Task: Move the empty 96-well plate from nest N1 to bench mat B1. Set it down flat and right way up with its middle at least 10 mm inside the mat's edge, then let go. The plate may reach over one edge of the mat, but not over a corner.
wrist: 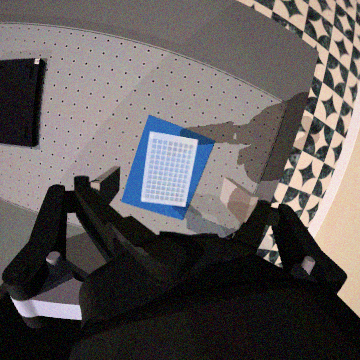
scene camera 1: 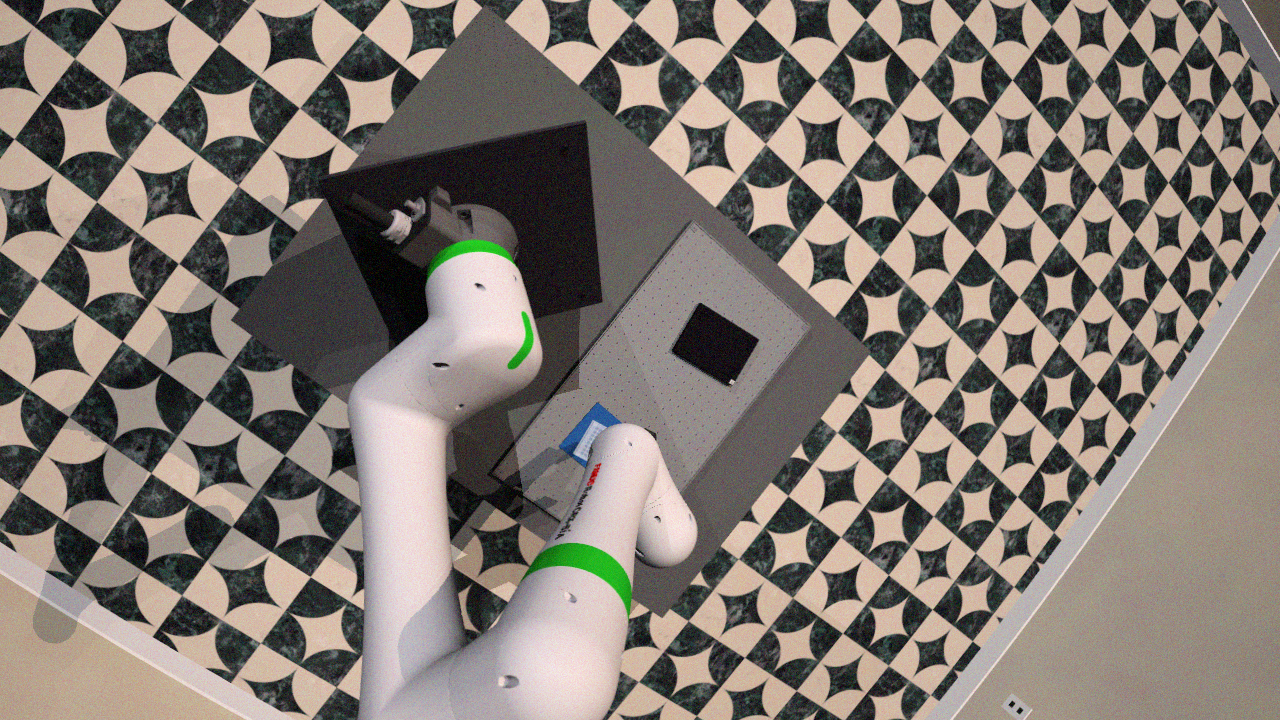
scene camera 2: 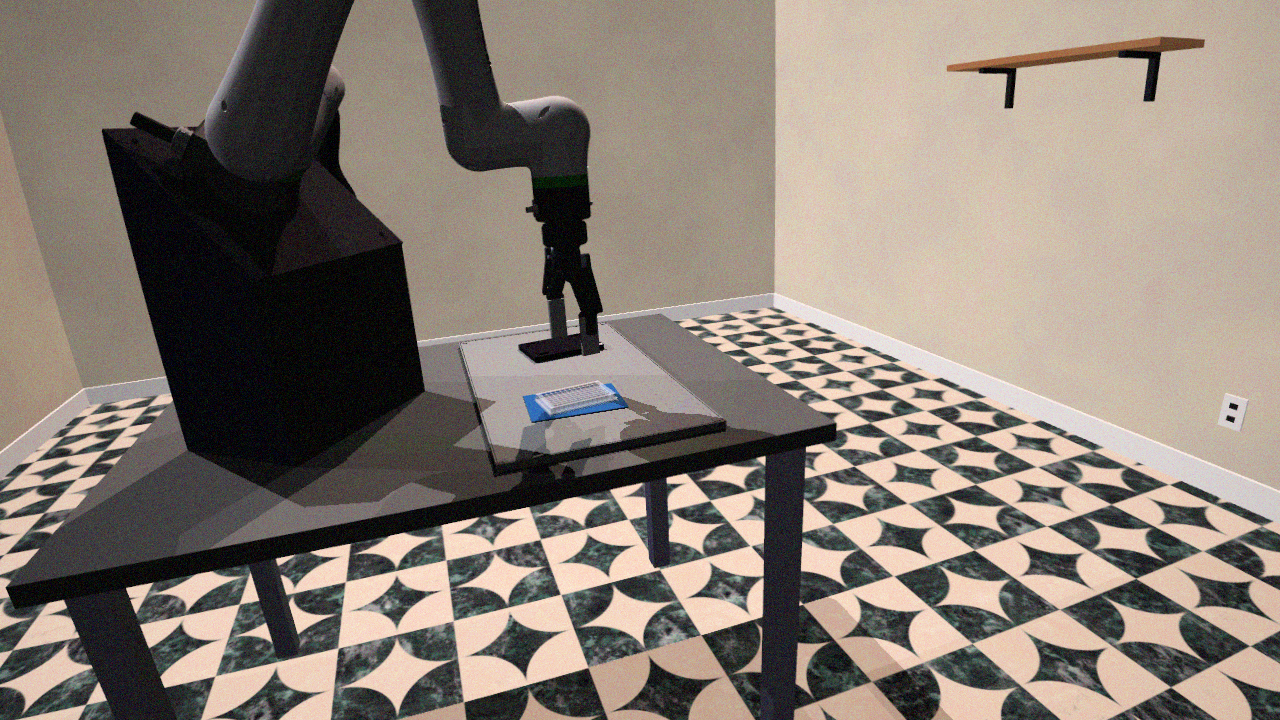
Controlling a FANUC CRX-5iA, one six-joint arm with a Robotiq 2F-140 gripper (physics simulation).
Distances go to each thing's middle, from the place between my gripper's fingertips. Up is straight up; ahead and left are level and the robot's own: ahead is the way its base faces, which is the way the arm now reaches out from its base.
Right now my hand is 10 mm past the white 96-well plate [scene camera 2: 569,399] and 100 mm above it. Round my hand: black nest N1 [scene camera 1: 716,344]: 80 mm ahead, 320 mm to the left, 100 mm below; blue bench mat B1 [scene camera 1: 598,413]: 10 mm behind, 110 mm below.
